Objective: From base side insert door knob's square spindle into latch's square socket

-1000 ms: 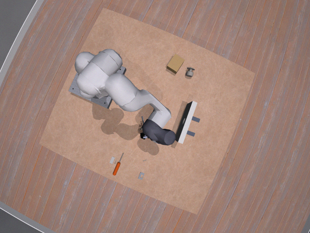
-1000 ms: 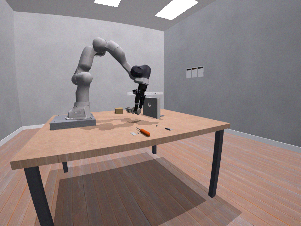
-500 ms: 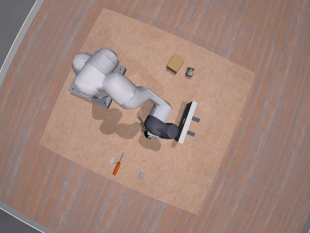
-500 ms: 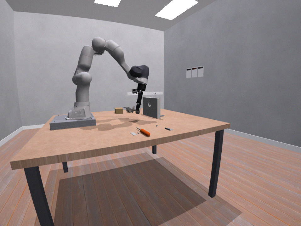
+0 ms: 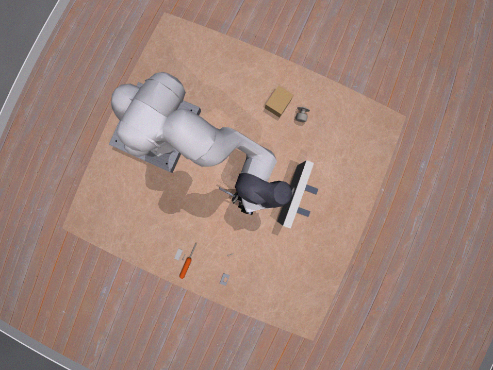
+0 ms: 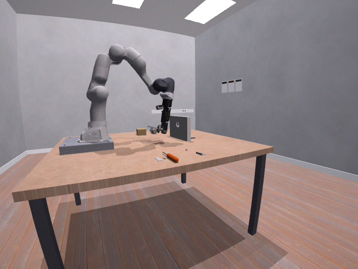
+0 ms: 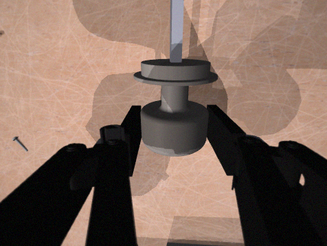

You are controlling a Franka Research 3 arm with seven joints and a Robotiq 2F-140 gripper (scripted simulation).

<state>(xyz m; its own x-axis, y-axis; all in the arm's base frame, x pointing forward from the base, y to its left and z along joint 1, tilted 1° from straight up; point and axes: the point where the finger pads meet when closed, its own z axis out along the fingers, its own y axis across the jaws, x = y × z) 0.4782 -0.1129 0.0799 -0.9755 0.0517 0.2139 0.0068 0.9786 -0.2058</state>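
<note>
My hand is 19 cm short of the wood slab, 12 cm to the right of it and 1 cm above it.
</note>
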